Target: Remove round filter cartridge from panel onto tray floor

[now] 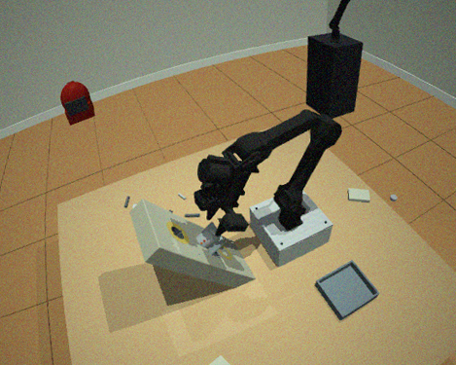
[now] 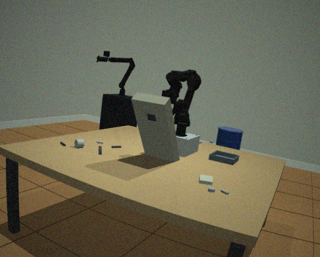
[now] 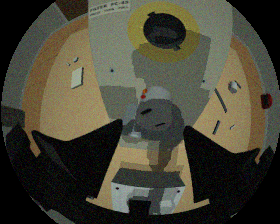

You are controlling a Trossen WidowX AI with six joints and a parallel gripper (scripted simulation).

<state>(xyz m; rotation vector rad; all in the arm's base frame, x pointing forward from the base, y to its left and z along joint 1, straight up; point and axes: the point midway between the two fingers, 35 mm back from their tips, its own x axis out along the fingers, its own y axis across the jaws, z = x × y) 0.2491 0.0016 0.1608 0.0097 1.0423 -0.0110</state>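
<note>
Right now the round filter cartridge is 3 cm below my gripper tip and 2 cm ahead of it. The rest, counted from my gripper tip: tray: 32 cm behind, 28 cm to the left, 22 cm below; then grey service panel: 6 cm ahead, 5 cm below.
</note>
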